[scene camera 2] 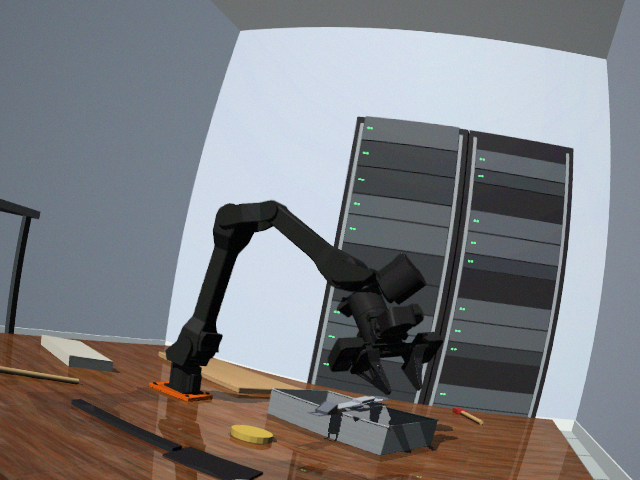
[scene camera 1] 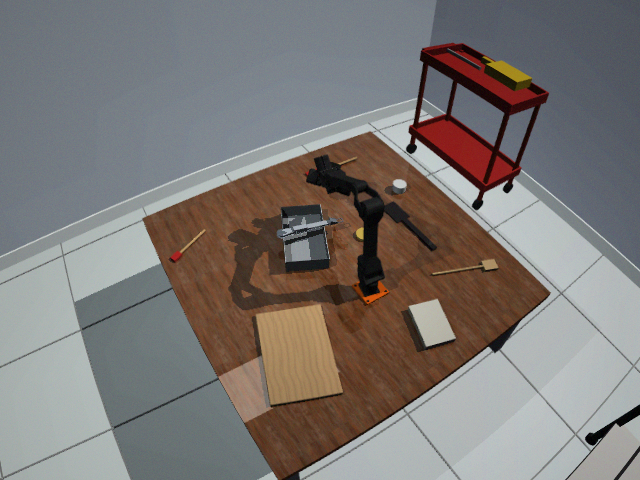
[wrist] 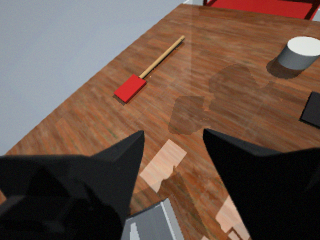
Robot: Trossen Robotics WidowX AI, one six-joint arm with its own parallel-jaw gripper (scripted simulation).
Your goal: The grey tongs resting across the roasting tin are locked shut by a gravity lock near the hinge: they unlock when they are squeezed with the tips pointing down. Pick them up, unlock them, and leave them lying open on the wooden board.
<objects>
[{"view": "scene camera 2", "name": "my gripper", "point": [404,391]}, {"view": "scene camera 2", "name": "pale block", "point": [73,353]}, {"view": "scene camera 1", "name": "pale block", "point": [434,330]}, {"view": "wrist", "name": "my gripper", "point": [173,134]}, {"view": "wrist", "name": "red spatula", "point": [133,84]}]
</objects>
